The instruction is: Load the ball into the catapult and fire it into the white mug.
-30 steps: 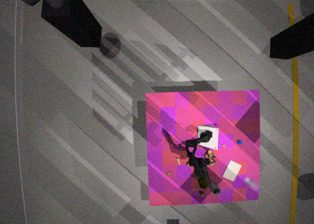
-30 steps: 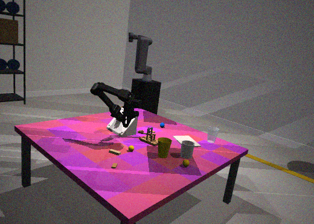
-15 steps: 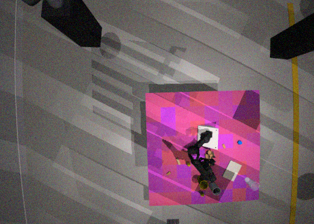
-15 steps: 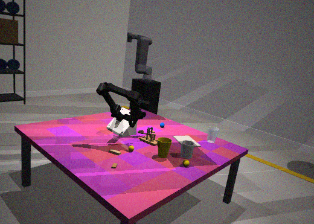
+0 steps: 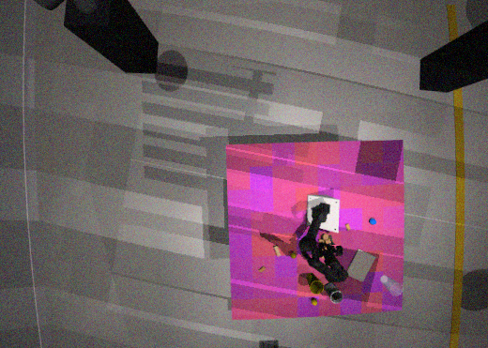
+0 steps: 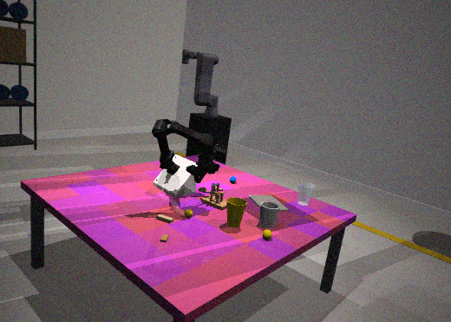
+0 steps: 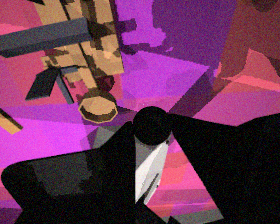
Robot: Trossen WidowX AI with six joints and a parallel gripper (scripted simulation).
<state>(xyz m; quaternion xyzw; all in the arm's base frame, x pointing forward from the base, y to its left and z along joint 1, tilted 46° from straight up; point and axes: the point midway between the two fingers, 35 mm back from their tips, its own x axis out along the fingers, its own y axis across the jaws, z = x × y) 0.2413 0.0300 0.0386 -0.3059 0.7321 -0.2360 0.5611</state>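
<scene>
Right now my gripper tip is 9 cm to the right of the wooden catapult, 6 cm above it and 4 cm short of it. Also, from my gripper tip: yellow cup 30 cm ahead, 8 cm below, 1 cm to the right; then white mug 38 cm ahead, 15 cm to the left, 8 cm below; then black ball 1 cm above.
</scene>
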